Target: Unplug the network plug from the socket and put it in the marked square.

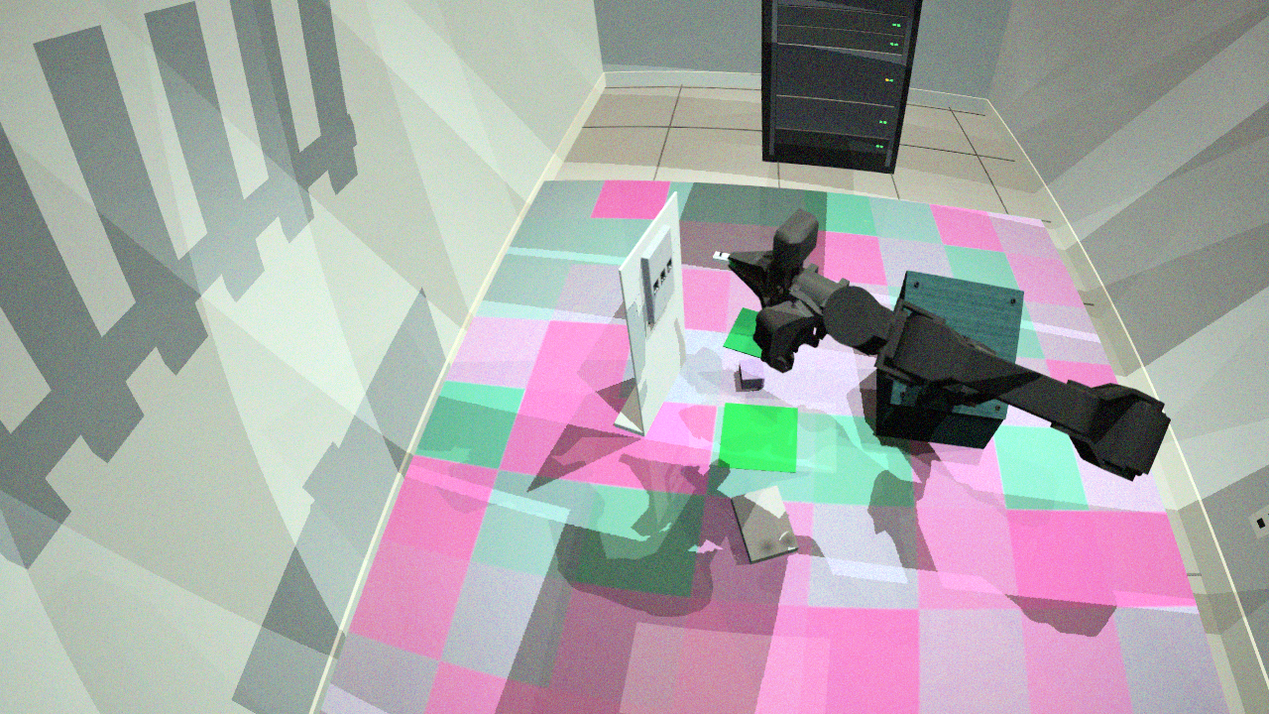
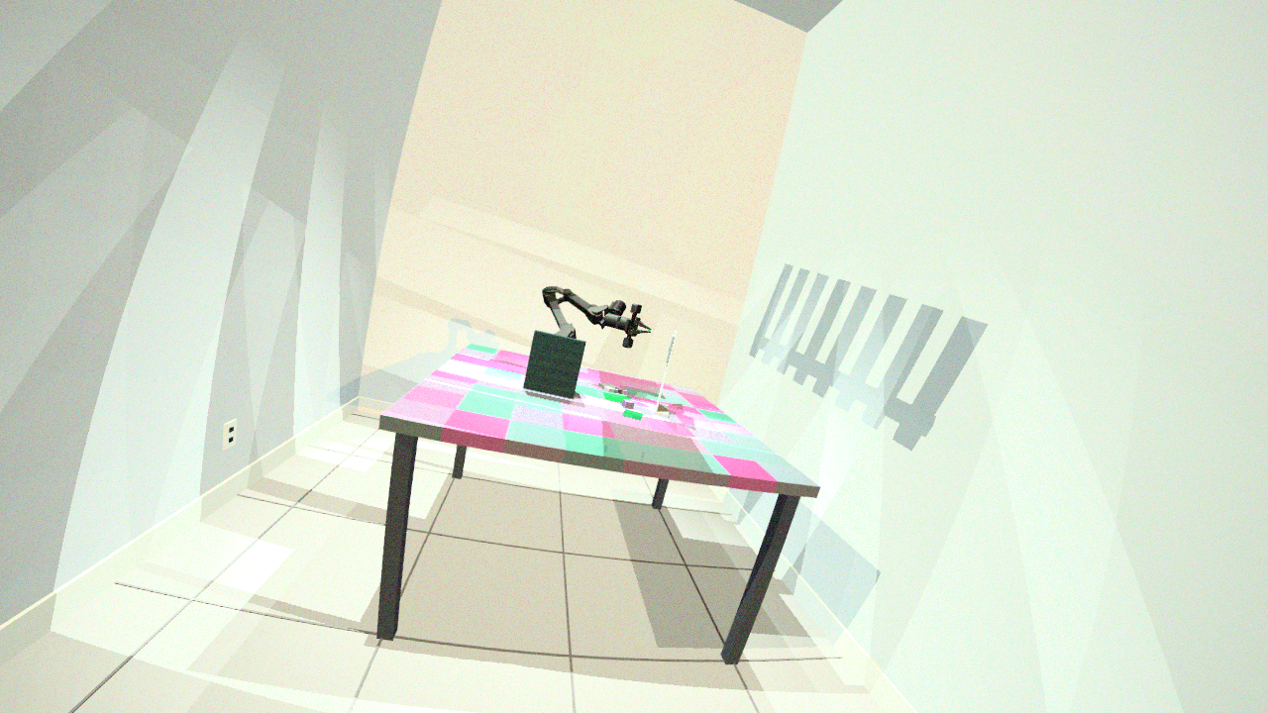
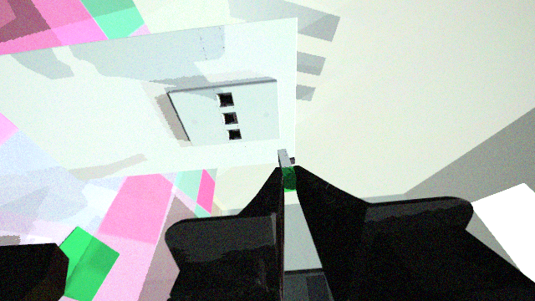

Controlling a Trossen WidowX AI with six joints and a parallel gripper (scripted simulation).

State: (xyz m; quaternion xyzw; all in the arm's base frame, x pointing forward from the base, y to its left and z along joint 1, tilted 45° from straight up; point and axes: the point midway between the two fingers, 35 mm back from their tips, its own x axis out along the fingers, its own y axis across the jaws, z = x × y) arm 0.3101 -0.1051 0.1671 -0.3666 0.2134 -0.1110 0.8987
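The marked green square is 6 cm behind my gripper tip, 4 cm to the left of it and 32 cm below it. Round my gripper tip: small pale block (4 cm behind, 8 cm to the right, 31 cm below); green network plug (right at my gripper tip); upright grey panel (11 cm ahead, 2 cm to the right, 16 cm below).
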